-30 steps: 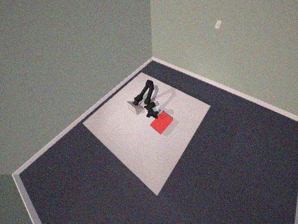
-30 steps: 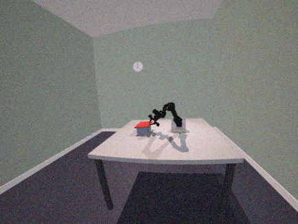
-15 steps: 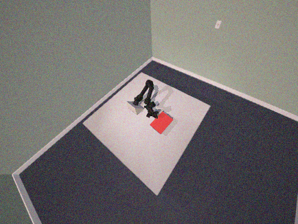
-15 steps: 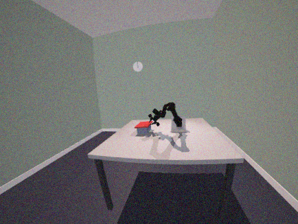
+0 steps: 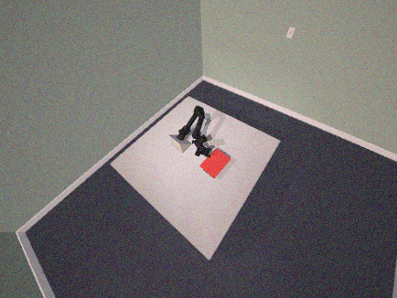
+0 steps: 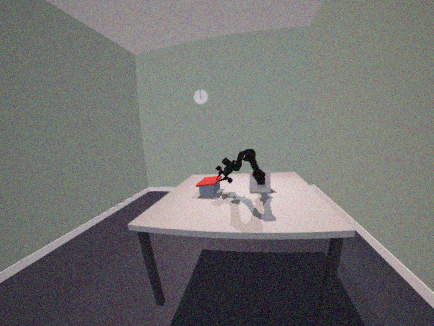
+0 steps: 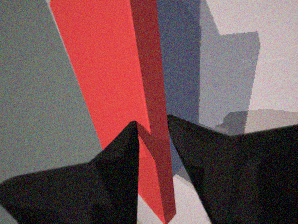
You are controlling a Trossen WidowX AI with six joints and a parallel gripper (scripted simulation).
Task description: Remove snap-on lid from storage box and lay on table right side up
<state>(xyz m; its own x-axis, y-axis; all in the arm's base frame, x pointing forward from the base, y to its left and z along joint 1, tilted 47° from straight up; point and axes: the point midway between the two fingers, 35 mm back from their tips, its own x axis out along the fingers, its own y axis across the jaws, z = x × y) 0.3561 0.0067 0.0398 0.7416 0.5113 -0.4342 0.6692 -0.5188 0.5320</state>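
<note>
Right now my gripper tip is 80 mm short of the red lid. From my gripper tip the other things lie so: storage box: 80 mm ahead, 50 mm below.
</note>
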